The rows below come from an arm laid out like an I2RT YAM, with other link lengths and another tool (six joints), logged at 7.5 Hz.
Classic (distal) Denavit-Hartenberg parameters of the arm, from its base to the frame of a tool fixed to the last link. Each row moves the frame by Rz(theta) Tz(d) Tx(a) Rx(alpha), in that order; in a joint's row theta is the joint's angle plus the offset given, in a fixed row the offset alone. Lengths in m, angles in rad.
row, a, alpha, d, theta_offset
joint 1, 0.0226, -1.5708, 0.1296, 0
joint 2, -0.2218, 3.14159, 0, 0
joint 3, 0.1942, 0, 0, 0.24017
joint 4, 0.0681, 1.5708, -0.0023, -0.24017
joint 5, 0, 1.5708, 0.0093, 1.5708
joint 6, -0.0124, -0.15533, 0.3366, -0.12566
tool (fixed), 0, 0, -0.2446, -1.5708
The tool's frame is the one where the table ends.
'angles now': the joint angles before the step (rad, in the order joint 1, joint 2, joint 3, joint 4, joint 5, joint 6). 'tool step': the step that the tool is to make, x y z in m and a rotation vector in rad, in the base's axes. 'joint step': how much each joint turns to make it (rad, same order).
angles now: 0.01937, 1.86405, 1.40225, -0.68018, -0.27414, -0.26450
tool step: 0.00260, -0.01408, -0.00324, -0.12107, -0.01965, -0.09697
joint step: 0.00095, -0.02089, -0.02561, 0.02939, 0.15164, 0.03739
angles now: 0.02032, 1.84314, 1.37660, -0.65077, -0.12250, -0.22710
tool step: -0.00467, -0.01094, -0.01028, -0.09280, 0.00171, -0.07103
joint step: 0.00192, -0.02118, -0.06569, 0.04245, 0.11531, 0.02510
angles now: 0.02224, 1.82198, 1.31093, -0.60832, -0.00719, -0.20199
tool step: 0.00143, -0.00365, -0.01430, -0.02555, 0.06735, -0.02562
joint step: -0.00056, 0.05438, 0.03006, -0.04371, 0.03215, 0.01315
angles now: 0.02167, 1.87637, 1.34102, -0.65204, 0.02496, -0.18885
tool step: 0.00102, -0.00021, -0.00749, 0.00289, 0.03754, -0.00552
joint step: -0.00056, 0.03337, 0.02133, -0.02557, -0.00168, 0.00595
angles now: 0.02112, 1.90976, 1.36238, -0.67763, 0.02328, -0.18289
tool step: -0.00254, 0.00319, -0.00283, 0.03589, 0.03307, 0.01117
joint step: -0.00118, 0.01259, 0.01090, -0.03064, -0.03859, 0.00015
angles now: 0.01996, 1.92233, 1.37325, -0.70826, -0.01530, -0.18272
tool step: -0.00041, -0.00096, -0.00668, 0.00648, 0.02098, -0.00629
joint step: -0.00382, 0.01832, -0.00309, 0.00063, -0.00581, 0.00441
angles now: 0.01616, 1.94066, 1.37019, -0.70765, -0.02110, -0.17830
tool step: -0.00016, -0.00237, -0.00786, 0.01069, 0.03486, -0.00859
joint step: -0.00934, 0.02911, 0.01044, -0.01601, -0.01088, 0.00229
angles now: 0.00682, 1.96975, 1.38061, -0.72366, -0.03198, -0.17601
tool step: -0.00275, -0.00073, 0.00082, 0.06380, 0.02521, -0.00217
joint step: -0.01965, 0.00337, 0.00784, -0.02997, -0.06606, -0.00148
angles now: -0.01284, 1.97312, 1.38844, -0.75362, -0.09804, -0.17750
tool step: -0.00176, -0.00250, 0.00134, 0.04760, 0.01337, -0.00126
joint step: -0.02125, 0.00113, 0.00463, -0.01910, -0.05054, -0.00902
